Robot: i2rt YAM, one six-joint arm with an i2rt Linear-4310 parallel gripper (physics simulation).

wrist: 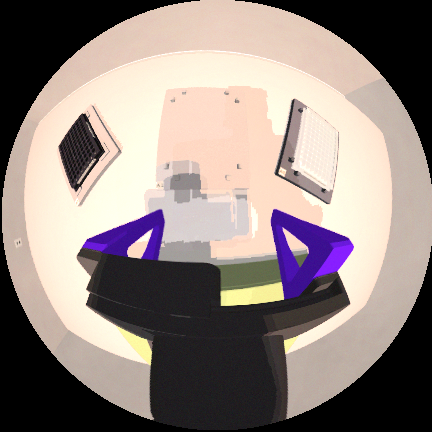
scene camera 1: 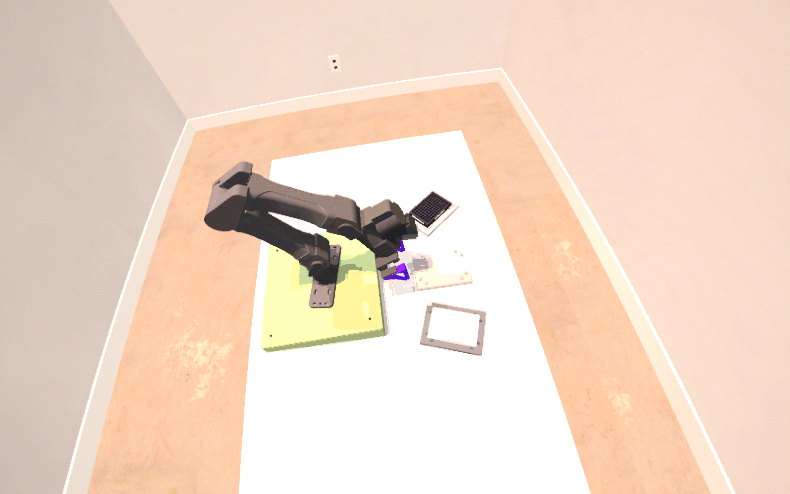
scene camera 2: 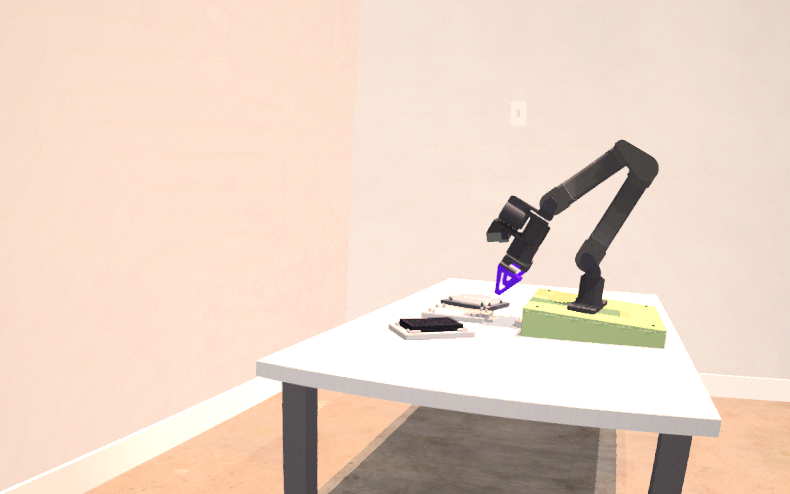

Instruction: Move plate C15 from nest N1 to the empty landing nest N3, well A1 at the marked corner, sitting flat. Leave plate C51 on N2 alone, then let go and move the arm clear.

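My gripper [scene camera 1: 405, 263] [scene camera 2: 498, 292] [wrist: 217, 214] is open, its purple fingers wide apart with nothing between them, above the table on the base side of the empty nest [scene camera 1: 445, 280] [scene camera 2: 442, 315] [wrist: 205, 130]. That pale nest has small corner posts; shadow covers its near end. A black well plate [scene camera 1: 431, 208] [scene camera 2: 431, 323] [wrist: 80, 150] sits on a white nest [scene camera 1: 443, 220] [wrist: 111, 150], left in the wrist view. A whitish well plate [scene camera 1: 454, 327] [wrist: 317, 147] sits on a dark grey nest [scene camera 1: 427, 326] [wrist: 290, 145], right in the wrist view. I cannot read which plate is C15 or C51.
The arm stands on a yellow-green base block [scene camera 1: 355, 302] [scene camera 2: 594, 333] beside the nests. The white table [scene camera 1: 407, 407] [scene camera 2: 524, 372] extends around them. The two loaded nests stand angled on either side of the empty one.
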